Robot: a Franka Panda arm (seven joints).
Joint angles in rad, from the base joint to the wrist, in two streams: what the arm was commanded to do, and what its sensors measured. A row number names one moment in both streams.
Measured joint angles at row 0:
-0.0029 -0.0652 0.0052 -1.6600 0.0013 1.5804 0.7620
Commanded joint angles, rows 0 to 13:
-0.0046 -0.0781 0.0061 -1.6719 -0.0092 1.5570 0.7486
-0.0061 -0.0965 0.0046 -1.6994 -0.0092 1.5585 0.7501
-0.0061 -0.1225 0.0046 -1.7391 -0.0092 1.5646 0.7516
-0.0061 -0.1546 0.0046 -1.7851 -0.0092 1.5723 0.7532
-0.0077 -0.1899 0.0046 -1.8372 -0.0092 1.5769 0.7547
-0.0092 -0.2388 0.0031 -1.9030 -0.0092 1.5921 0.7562
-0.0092 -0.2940 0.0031 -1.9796 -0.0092 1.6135 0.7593
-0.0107 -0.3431 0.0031 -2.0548 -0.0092 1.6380 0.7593
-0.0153 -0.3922 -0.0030 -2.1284 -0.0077 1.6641 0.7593
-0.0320 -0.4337 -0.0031 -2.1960 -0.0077 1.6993 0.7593
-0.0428 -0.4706 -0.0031 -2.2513 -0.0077 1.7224 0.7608
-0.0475 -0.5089 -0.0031 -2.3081 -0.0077 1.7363 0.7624
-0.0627 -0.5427 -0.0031 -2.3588 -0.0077 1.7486 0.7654
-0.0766 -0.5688 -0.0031 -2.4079 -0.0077 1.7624 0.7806
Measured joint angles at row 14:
-0.0377 -0.4354 -0.0089 -2.2185 0.0005 1.6888 0.7622
